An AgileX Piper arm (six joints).
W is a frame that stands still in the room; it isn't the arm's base.
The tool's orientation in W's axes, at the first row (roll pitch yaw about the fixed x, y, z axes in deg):
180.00 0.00 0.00
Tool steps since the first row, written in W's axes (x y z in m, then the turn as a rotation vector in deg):
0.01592 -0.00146 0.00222 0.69 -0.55 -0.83
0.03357 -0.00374 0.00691 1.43 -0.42 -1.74
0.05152 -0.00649 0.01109 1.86 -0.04 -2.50
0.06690 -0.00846 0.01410 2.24 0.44 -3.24
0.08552 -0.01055 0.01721 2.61 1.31 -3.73
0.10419 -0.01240 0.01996 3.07 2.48 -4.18
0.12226 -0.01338 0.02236 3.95 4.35 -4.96
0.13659 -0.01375 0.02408 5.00 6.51 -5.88
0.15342 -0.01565 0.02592 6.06 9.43 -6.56
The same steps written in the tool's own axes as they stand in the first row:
0.01592 0.00146 -0.00222 0.69 0.55 0.83
0.03357 0.00374 -0.00691 1.43 0.42 1.74
0.05152 0.00649 -0.01109 1.86 0.04 2.50
0.06690 0.00846 -0.01410 2.24 -0.44 3.24
0.08552 0.01055 -0.01721 2.61 -1.31 3.73
0.10419 0.01240 -0.01996 3.07 -2.48 4.18
0.12226 0.01338 -0.02236 3.95 -4.35 4.96
0.13659 0.01375 -0.02408 5.00 -6.51 5.88
0.15342 0.01565 -0.02592 6.06 -9.43 6.56

